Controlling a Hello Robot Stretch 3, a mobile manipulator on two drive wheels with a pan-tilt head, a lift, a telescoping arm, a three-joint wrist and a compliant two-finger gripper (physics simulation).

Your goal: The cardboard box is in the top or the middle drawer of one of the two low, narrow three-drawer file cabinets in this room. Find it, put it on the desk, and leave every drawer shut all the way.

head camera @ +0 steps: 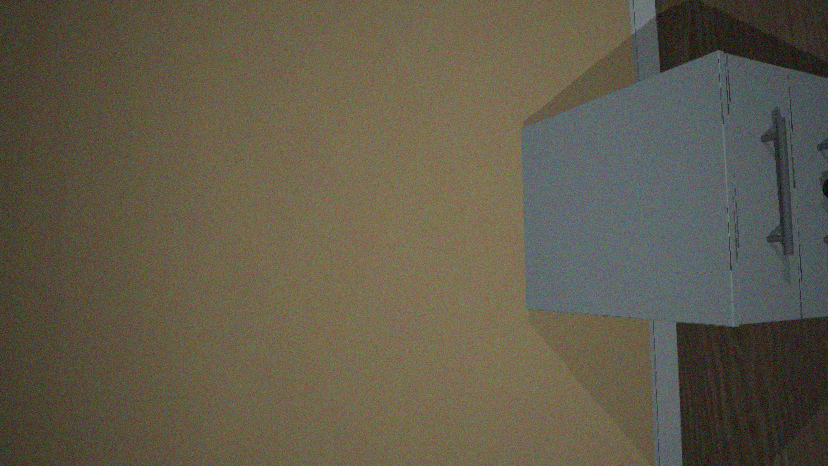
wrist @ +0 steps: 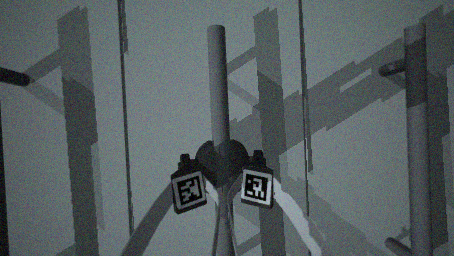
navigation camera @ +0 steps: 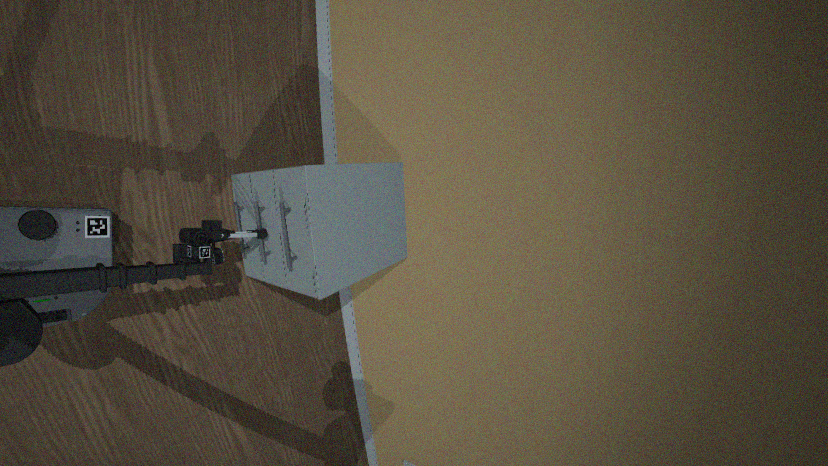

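A low grey-white three-drawer file cabinet [head camera: 625, 202] [navigation camera: 359, 214] stands against the wall, and its drawers look shut. My gripper [navigation camera: 261, 233] [wrist: 222, 157] is shut on the middle drawer's bar handle [navigation camera: 263, 252] [wrist: 218, 85]; both fingertips press against the bar from either side. The top drawer's handle [head camera: 783, 185] [navigation camera: 285, 231] is free of the gripper. In the head camera view, a dark bit of the gripper shows at the right edge. The cardboard box and the desk do not show in these views, and the drawers' insides are hidden.
A tan wall [head camera: 289, 231] [navigation camera: 579, 231] with a pale baseboard [head camera: 666, 393] [navigation camera: 325, 86] runs behind the cabinet. The brown wood floor [navigation camera: 173, 75] lies before it. My base [navigation camera: 69, 243] and arm [navigation camera: 133, 274] are at the left of the navigation view.
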